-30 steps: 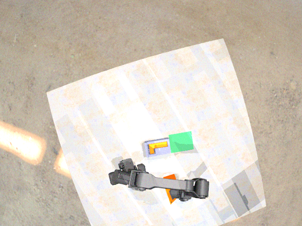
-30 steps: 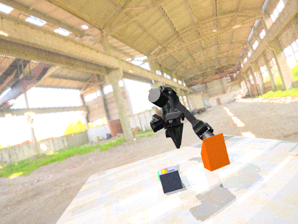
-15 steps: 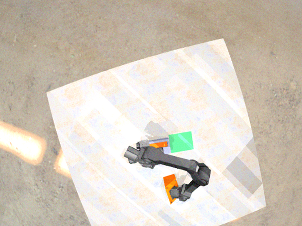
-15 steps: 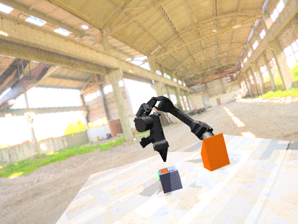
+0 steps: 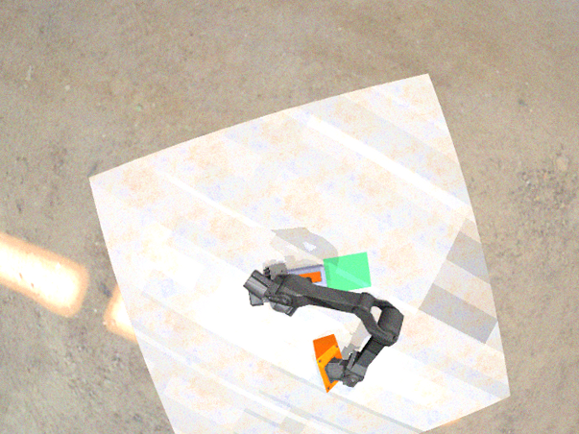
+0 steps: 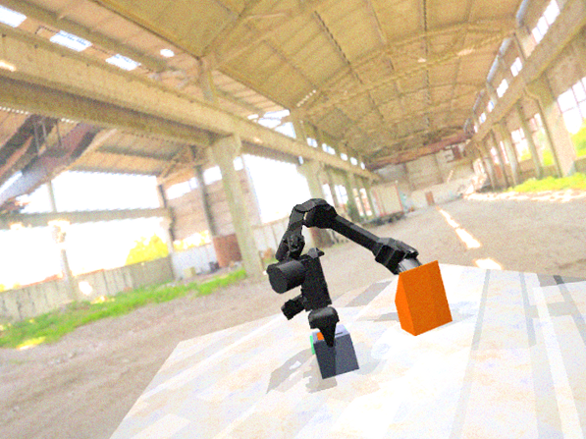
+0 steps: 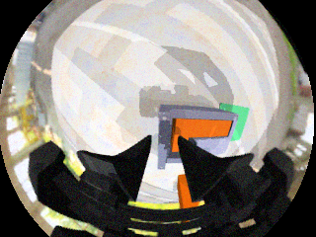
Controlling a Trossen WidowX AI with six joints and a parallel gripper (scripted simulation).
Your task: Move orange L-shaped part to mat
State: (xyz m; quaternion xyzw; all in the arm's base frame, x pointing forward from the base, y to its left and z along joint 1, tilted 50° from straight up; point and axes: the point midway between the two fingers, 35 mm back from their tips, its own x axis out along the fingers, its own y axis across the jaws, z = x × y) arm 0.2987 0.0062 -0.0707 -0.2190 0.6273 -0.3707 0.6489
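The orange L-shaped part is 50 mm to the right of my gripper tip, 30 mm below it and 20 mm behind it. From my gripper tip the other things lie so: green mat: 220 mm to the right, 90 mm below, 50 mm behind.
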